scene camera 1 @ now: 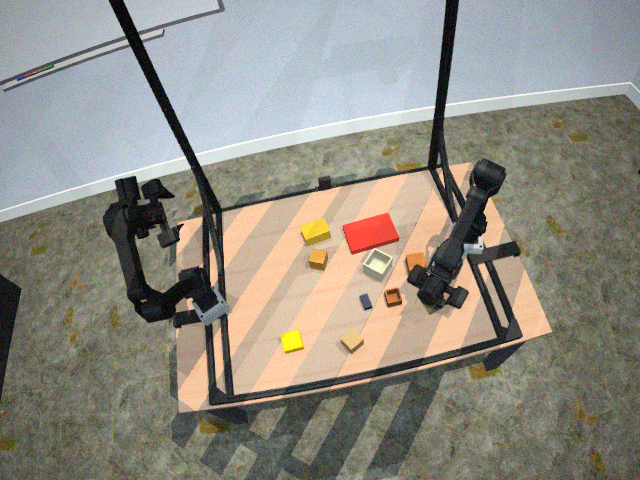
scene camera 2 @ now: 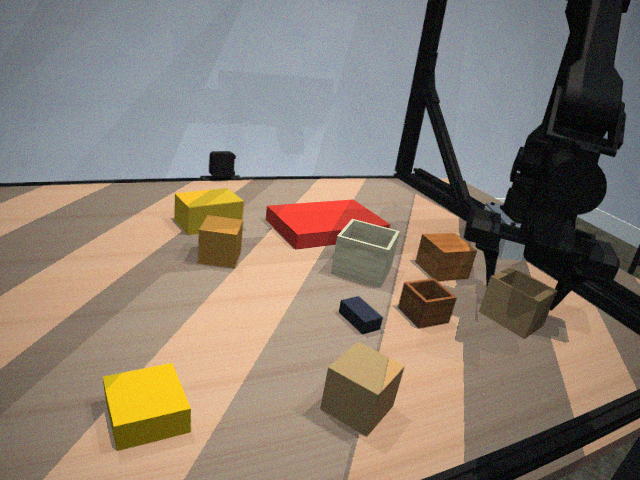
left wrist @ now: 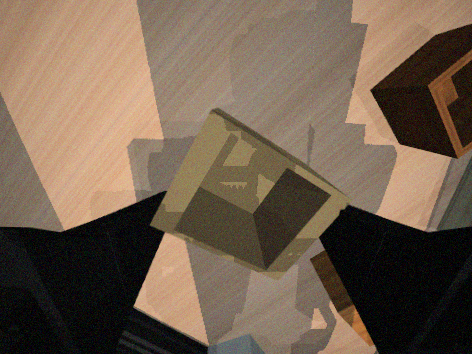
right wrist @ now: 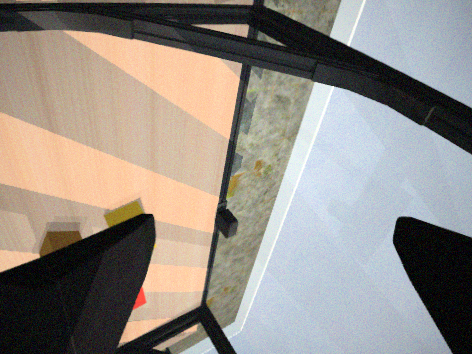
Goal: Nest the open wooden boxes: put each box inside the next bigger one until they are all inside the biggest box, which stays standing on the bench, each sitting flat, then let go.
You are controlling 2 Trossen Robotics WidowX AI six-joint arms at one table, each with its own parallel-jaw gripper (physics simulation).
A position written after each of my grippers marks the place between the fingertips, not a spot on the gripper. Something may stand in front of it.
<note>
My left gripper [scene camera 2: 518, 300] grips an olive box [scene camera 2: 518, 302], which still rests on the table. My right gripper [scene camera 1: 178, 210] is open, holding nothing. A pale grey-green box [scene camera 2: 364, 252], a dark brown box [scene camera 2: 426, 303], a tan cube [scene camera 2: 361, 386], an orange cube [scene camera 2: 220, 238], a red slab [scene camera 2: 304, 225] and a small navy block [scene camera 2: 355, 310] rest on the table.
The olive box also shows in the left wrist view [left wrist: 238, 195]. The red slab is seen too in scene camera 1 [scene camera 1: 377, 231]. The dark brown box shows as well in the left wrist view [left wrist: 418, 99]. The right wrist view misses the olive box: it is out of frame. The right wrist view does not show the pale grey-green box, which is hidden by my right gripper.
</note>
